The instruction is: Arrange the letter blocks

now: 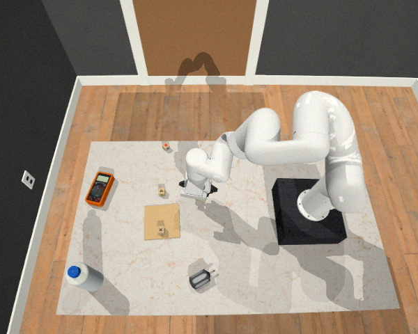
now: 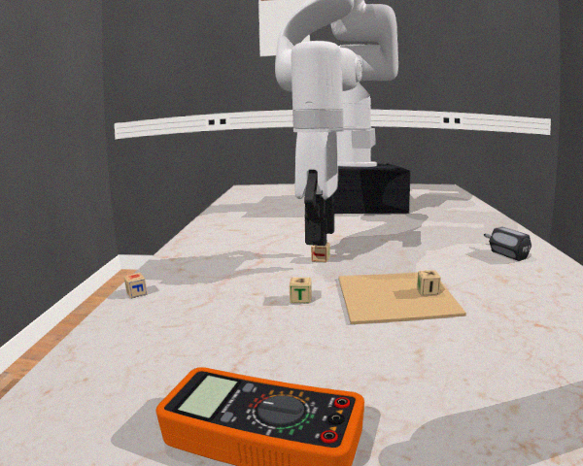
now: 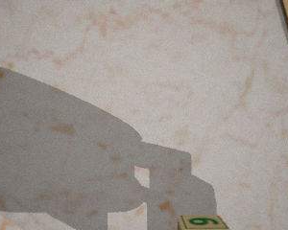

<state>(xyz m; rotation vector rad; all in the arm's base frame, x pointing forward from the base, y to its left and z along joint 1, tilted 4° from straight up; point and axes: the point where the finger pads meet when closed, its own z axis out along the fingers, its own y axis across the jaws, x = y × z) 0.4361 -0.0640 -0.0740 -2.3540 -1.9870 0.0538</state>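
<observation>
Now: hand 14 cm short of the tan mat, 10 cm to the right of it and 5 cm above it. Round my hand: black plug adapter 32 cm to the left, 3 cm below, 2 cm behind; orange multimeter 41 cm ahead, 3 cm to the right, 3 cm below.
</observation>
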